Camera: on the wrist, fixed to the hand. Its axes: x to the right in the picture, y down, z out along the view.
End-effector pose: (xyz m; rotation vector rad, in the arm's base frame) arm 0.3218 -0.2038 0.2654 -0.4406 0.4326 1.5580
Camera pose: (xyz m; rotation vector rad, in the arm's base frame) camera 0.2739 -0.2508 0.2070 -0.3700 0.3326 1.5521
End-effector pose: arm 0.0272 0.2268 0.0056 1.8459 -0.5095 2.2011
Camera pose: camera -0.0569 0.2118 -0.0189 1.9600 -0.5159 2.0856
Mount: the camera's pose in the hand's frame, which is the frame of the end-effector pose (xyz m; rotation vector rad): -0.0078 0.0491 -0.0737 -0.0137 -0.1071 -0.0261
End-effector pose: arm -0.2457 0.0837 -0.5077 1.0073 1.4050 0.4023
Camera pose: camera -0.3000 0.1299 -0.4546 0.9843 1.3162 0.3336
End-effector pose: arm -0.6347 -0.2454 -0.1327 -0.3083 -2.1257 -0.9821
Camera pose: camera -0.5654 -0.2655 -0.0808 -0.3477 -2.2254 -1.0158
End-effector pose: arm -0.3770 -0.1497 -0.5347 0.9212 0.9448 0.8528
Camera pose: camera -0.4568 -0.1198 -0.5094 0.9317 0.8557 0.7793
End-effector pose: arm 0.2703 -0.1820 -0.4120 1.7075 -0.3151 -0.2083
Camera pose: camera 0.2817 -0.1173 -0.3521 1.6908 -0.3698 -0.3212
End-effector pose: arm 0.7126 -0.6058 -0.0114 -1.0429 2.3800 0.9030
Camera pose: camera 0.6739 -0.6274 0.0656 -1.0026 2.2704 0.9430
